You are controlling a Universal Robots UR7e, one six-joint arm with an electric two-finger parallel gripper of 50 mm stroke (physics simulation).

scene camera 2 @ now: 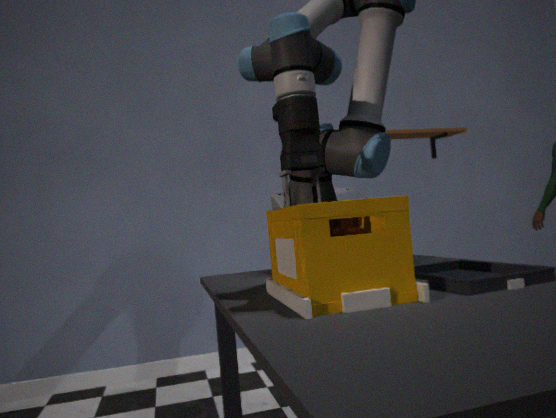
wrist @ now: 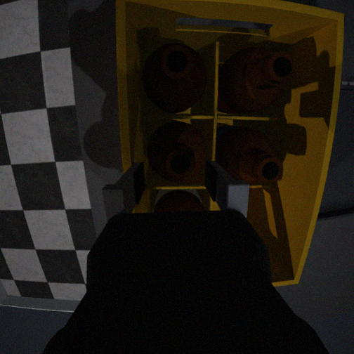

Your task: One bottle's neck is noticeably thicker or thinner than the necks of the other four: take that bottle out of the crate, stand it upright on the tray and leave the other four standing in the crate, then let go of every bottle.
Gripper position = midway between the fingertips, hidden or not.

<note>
In view: my gripper [scene camera 2: 302, 205].
My gripper also shows in the wrist view [wrist: 174, 173].
</note>
